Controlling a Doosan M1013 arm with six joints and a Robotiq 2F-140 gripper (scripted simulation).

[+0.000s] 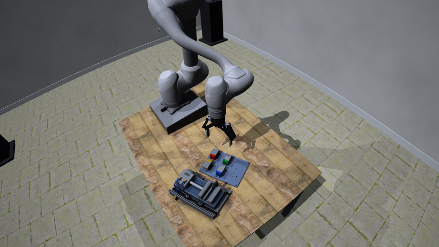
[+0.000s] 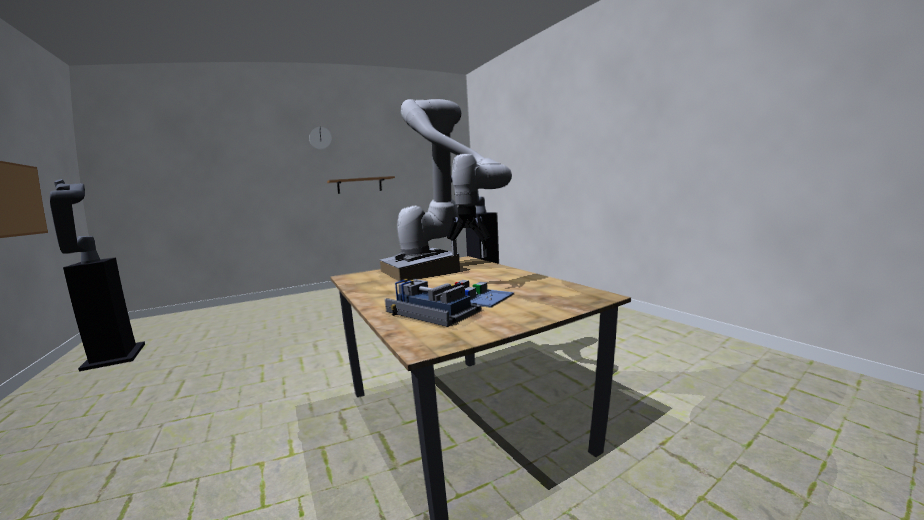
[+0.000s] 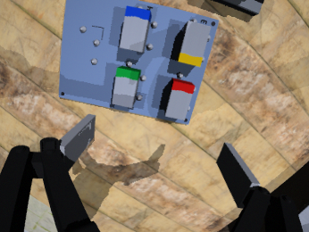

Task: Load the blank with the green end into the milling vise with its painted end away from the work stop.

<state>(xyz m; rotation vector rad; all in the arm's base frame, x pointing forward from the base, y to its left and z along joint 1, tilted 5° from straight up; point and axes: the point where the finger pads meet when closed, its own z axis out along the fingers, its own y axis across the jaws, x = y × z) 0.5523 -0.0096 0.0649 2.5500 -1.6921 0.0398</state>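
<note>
The red-ended blank is 130 mm below my hand, 30 mm to the right of it and 20 mm behind it. From my hand the other things lie so: yellow-ended blank (130 mm below, 110 mm to the right, 20 mm ahead); blue-ended blank (130 mm below, 100 mm ahead, 80 mm to the right); work stop rod (190 mm to the right, 180 mm ahead, 70 mm below).
</note>
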